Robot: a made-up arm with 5 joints.
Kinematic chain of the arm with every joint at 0, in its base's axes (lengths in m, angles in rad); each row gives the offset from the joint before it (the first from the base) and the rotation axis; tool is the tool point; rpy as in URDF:
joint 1: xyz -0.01 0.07 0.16 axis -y
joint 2: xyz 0.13 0.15 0 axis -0.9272 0.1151 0.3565
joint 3: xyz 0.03 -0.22 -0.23 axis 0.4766 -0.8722 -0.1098
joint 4: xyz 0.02 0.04 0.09 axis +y
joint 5: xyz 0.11 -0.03 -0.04 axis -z
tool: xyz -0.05 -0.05 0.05 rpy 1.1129 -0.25 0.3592
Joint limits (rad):
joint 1: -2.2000..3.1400
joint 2: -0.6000..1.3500
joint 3: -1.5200..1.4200
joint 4: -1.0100..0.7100
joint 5: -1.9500..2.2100
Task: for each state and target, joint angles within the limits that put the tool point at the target. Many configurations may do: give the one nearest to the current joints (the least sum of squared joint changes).
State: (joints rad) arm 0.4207 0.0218 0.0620 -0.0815 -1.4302
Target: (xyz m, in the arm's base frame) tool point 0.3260 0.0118 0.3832
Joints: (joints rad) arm 0.5210 0.6713 -0.1166 -0.2879 -1.6605
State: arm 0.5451 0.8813 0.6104 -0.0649 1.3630
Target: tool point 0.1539 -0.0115 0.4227
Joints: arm 0.3936 1.2015 1.0473 0.0301 0.4773
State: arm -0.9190 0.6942 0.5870 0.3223 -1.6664
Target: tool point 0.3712 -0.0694 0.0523
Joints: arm -0.2836 0.9597 0.0157 0.7100 -1.5765
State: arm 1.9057 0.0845 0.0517 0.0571 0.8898
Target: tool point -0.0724 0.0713 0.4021
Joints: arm 2.5046 -0.3490 0.1791 -0.2228 1.3599
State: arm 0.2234 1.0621 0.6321 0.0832 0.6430
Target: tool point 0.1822 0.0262 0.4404
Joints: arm 0.4037 1.2790 0.7442 0.1124 0.3406
